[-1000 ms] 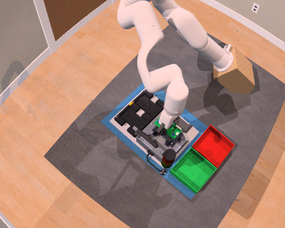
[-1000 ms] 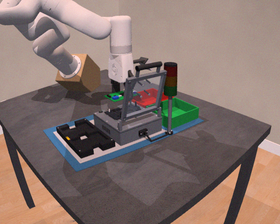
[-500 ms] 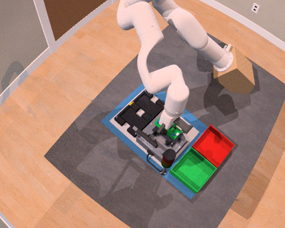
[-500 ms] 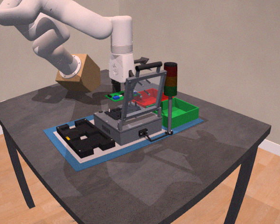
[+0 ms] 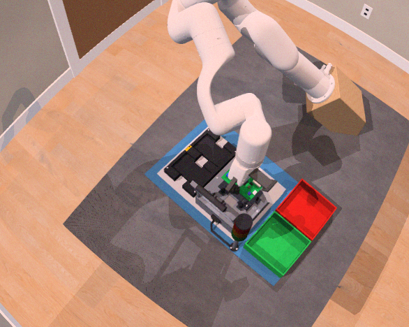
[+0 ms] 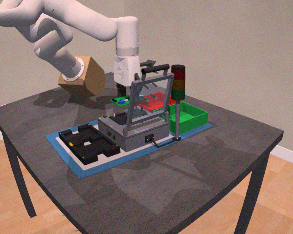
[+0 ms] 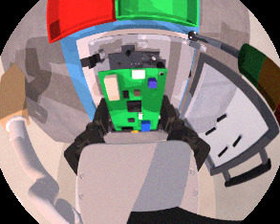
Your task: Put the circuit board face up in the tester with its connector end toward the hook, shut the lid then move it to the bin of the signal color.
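The plate is 10 mm ahead of my hand, 10 mm to the left of it and 60 mm below it. The rest, counted from my hand: green circuit board (right at my hand); black latch hook (50 mm behind, 70 mm to the left, 50 mm below); clear lid (120 mm ahead, 20 mm to the right, 50 mm above).
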